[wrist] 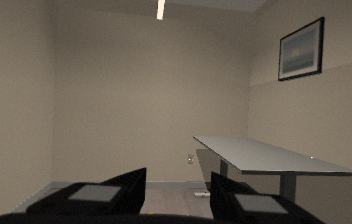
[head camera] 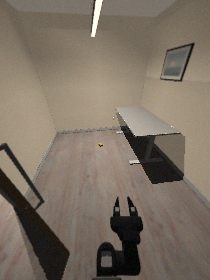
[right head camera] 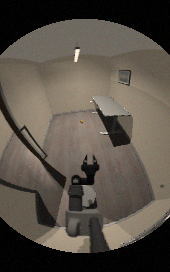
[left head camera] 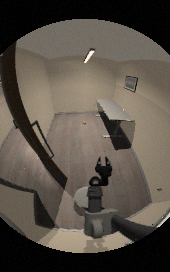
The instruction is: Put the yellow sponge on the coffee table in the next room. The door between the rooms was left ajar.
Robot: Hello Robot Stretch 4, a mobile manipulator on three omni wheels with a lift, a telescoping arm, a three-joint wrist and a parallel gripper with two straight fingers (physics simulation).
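Seen in the pictures: gripper, between the fingertips: (wrist: 177,185) (head camera: 122,197) (right head camera: 89,154) (left head camera: 102,156); robot's base, origin of its link: (right head camera: 84,195) (left head camera: 85,196).
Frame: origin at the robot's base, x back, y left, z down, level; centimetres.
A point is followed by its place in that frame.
The small yellow sponge (head camera: 100,144) {x -220.6, y 12.3, z -0.7 cm} (left head camera: 84,122) {x -219.9, y 9.7, z -1.0 cm} (right head camera: 82,121) {x -219.1, y 7.4, z -0.2 cm} lies on the floor toward the far wall, left of the white table. In the wrist view a sliver of the yellow sponge (wrist: 151,213) {x -225.2, y 13.1, z -1.6 cm} shows low between the fingers, far beyond them. My gripper (head camera: 125,201) (left head camera: 103,160) (right head camera: 90,158) (wrist: 177,185) {x -39.9, y -9.2, z -96.2 cm} is open and empty, with a long stretch of floor between it and the sponge. The brown door (head camera: 31,210) {x -35.6, y 38.7, z -92.7 cm} (left head camera: 31,145) {x -57.1, y 81.9, z -77.2 cm} (right head camera: 31,150) {x -34.5, y 39.2, z -109.4 cm} stands at the left, with a grey bar handle. The coffee table does not show in these views.
A white-topped table (head camera: 145,121) {x -200.5, y -79.5, z -69.1 cm} (left head camera: 114,109) {x -203.2, y -77.1, z -69.1 cm} (right head camera: 111,106) {x -195.0, y -78.5, z -69.1 cm} (wrist: 250,152) {x -202.1, y -69.9, z -69.1 cm} with grey legs stands along the right wall. A framed picture (head camera: 177,62) {x -215.6, y -116.6, z -162.2 cm} (wrist: 301,50) {x -218.1, y -116.2, z -160.7 cm} hangs above it. The dark door frame (left head camera: 17,186) {x 9.4, y 103.3, z -55.6 cm} (right head camera: 17,186) {x 8.9, y 103.3, z -58.4 cm} shows at the lower left.
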